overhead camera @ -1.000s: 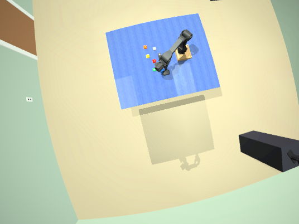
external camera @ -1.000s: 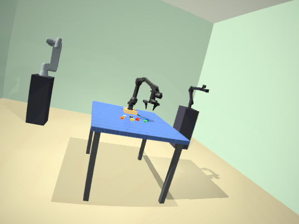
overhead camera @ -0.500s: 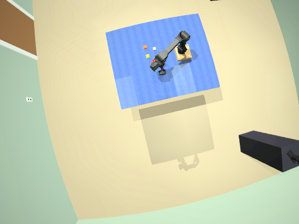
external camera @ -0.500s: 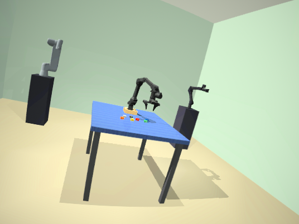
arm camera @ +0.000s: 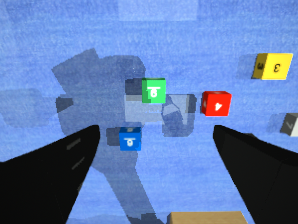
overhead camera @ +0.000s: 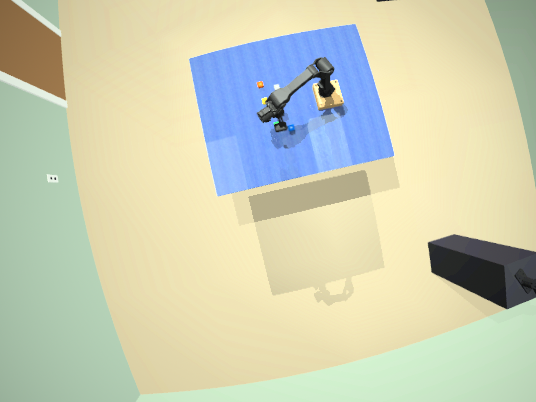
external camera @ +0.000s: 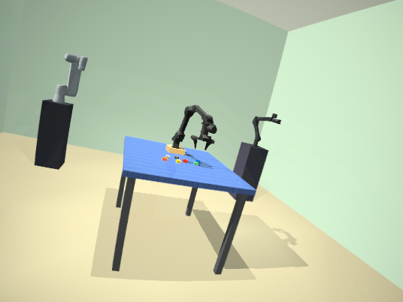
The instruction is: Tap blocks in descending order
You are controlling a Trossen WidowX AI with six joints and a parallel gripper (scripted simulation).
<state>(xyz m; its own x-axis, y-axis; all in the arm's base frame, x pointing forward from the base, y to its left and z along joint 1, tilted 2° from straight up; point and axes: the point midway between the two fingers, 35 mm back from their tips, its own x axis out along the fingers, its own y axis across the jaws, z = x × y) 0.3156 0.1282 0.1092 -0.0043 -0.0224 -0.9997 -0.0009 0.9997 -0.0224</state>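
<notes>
Right now the green block is 12 cm below my gripper tip. Also, from my gripper tip: red block 2 cm behind, 9 cm to the right, 12 cm below; then blue block 8 cm behind, 4 cm to the left, 12 cm below; then yellow block 3 cm ahead, 16 cm to the right, 12 cm below.
</notes>
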